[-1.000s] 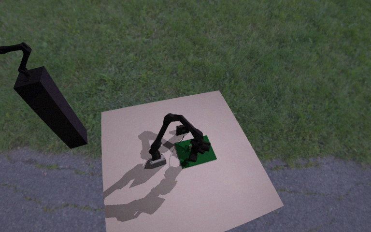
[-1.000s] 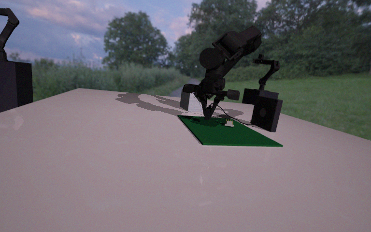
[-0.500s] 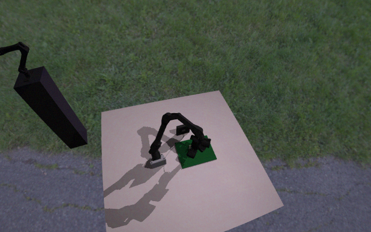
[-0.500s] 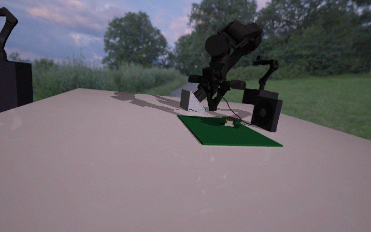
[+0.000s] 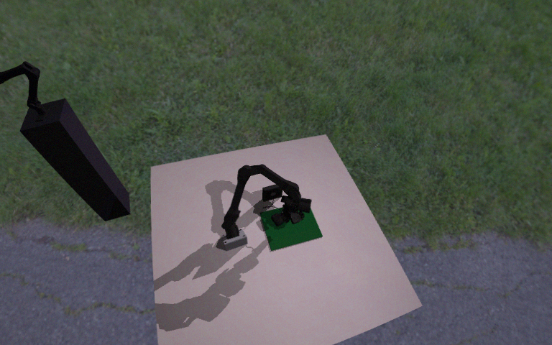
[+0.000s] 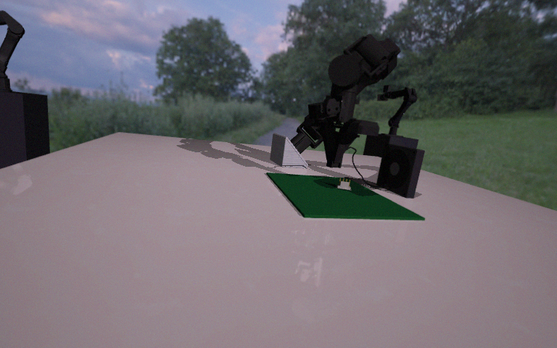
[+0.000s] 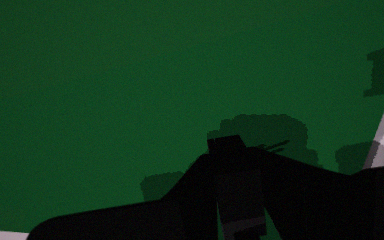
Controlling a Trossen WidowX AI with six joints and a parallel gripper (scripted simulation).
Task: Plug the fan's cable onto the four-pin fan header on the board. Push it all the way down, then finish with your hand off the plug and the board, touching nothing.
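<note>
Now: the pale fan header 50 mm to the left of my gripper tip and 70 mm below it. From my gripper tip the other things lie so: black fan (10 mm behind, 200 mm to the left, 10 mm below); then green board (30 mm ahead, 80 mm below); then black fan plug (10 mm to the left, 10 mm above).
</note>
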